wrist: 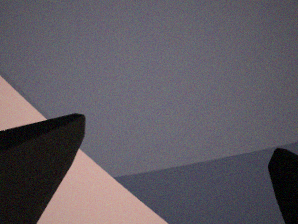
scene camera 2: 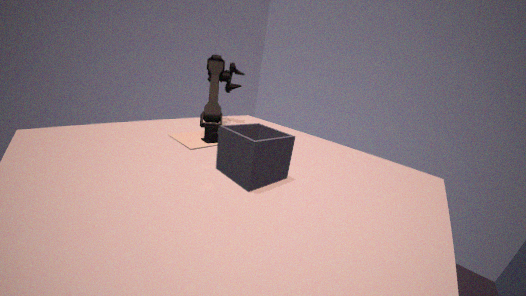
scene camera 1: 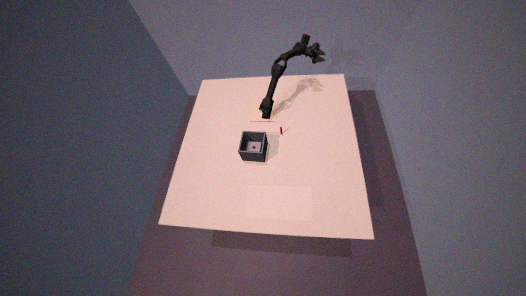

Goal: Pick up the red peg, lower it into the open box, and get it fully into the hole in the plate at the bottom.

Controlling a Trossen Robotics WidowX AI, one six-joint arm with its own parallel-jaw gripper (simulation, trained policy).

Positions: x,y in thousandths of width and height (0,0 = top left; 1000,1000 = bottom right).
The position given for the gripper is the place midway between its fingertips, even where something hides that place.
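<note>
You can see the gripper (wrist: 606,636), and there's a dark box (scene camera 2: 482,529) too, though in the wrist view that box is out of frame.
</note>
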